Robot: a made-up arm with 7 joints. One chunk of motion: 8 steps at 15 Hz.
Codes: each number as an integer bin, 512 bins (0 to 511) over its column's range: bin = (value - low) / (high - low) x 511, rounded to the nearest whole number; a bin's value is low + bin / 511 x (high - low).
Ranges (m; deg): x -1.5..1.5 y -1.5..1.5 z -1.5..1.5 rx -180..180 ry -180..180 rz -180..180
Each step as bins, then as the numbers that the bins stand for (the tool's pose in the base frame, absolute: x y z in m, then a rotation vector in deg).
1 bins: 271 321 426 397 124 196
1 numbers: 0.0910 0.3845 1.0010 99.69 -92.64 -41.92
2 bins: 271 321 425 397 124 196
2 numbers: 0.0910 0.3845 0.9951 99.69 -92.64 -41.92
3 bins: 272 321 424 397 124 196
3 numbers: 0.0969 0.3845 0.9892 99.69 -92.64 -41.92
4 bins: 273 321 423 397 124 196
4 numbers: 0.1027 0.3845 0.9834 99.69 -92.64 -41.92
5 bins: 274 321 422 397 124 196
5 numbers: 0.1086 0.3845 0.9775 99.69 -92.64 -41.92
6 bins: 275 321 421 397 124 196
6 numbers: 0.1145 0.3845 0.9716 99.69 -92.64 -41.92
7 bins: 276 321 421 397 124 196
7 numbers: 0.1204 0.3845 0.9716 99.69 -92.64 -41.92
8 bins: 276 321 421 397 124 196
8 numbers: 0.1204 0.3845 0.9716 99.69 -92.64 -41.92
